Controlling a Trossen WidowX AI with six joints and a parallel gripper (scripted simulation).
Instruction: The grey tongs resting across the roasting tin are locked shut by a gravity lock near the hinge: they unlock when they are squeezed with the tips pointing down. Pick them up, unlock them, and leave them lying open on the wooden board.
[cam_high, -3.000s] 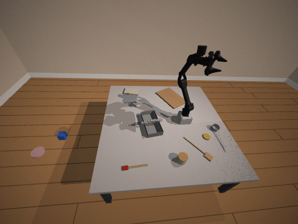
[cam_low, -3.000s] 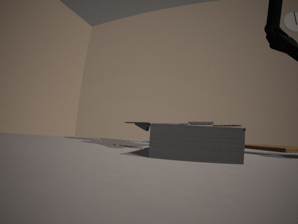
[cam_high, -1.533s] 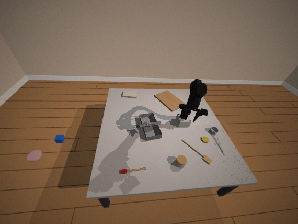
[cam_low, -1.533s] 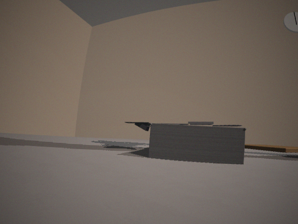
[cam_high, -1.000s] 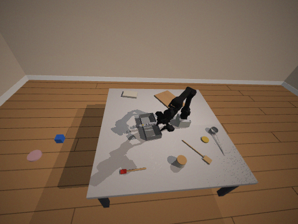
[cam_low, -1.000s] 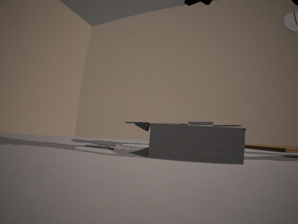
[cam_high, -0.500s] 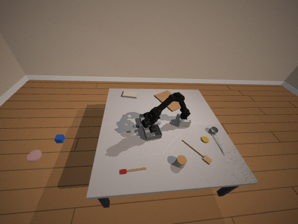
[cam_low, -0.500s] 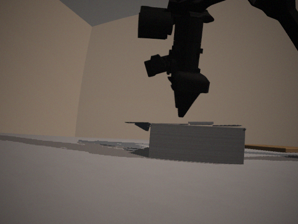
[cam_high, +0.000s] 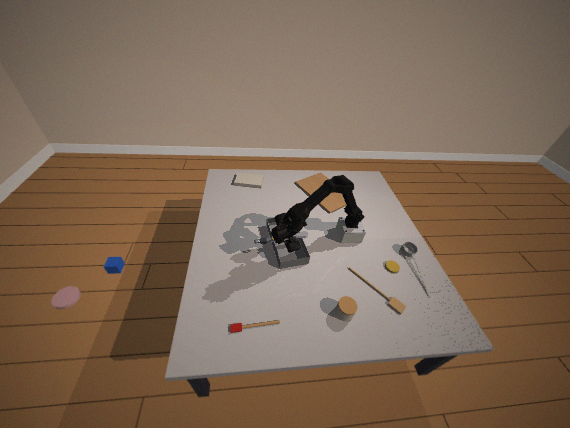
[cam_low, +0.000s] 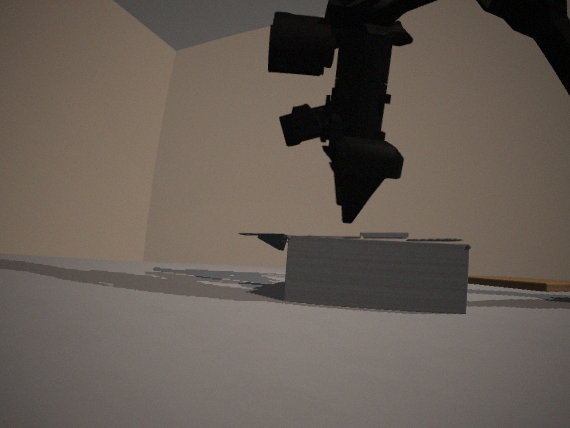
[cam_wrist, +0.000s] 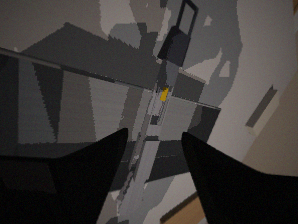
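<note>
The yellow lock piece lies 40 mm ahead of my gripper tip, 10 mm to the right of it and 30 mm below it. Round my gripper tip: red-headed spatula: 110 mm ahead, 420 mm to the left, 90 mm below; cork-lidded jar: 290 mm behind, 330 mm to the left, 60 mm below; roasting tin: 30 mm behind, 40 mm to the right, 70 mm below.
</note>
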